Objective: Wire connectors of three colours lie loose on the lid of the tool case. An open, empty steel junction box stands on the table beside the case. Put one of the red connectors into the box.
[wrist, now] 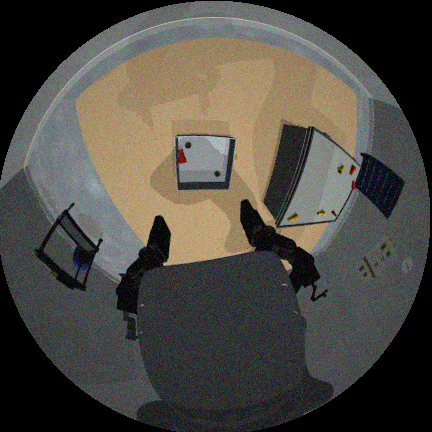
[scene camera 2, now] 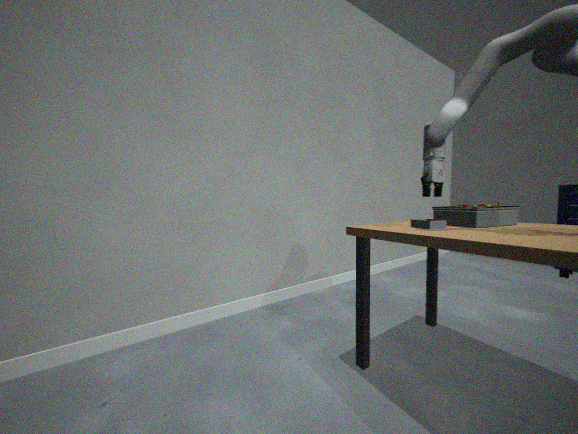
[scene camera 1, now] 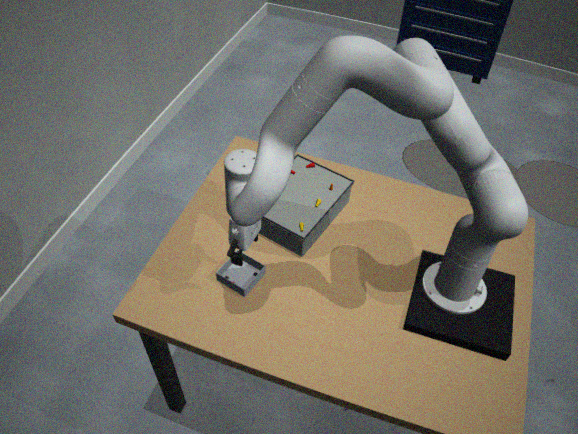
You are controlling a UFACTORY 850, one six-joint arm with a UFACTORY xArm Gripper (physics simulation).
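The steel junction box (scene camera 1: 231, 287) (scene camera 2: 429, 224) (wrist: 204, 185) stands on the table beside the tool case (scene camera 1: 295, 210) (scene camera 2: 495, 217) (wrist: 312, 185). A red connector (wrist: 181, 156) lies inside the box against its left wall in the wrist view; it does not show in scene camera 1. My gripper (scene camera 1: 238, 259) (scene camera 2: 432, 195) (wrist: 202, 216) is open and empty, above the box. Two more red connectors (scene camera 1: 310, 165) (wrist: 352, 170) lie on the case lid, with yellow connectors (scene camera 1: 318, 202) (wrist: 293, 217) and a small orange connector (scene camera 1: 331, 187) (wrist: 334, 213).
The case is much taller than the box and stands close to it. The arm's black base plate (scene camera 1: 460, 340) is at the right of the table (scene camera 1: 320, 350) in scene camera 1. A blue drawer cabinet (scene camera 1: 452, 37) (wrist: 380, 182) stands on the floor beyond the table.
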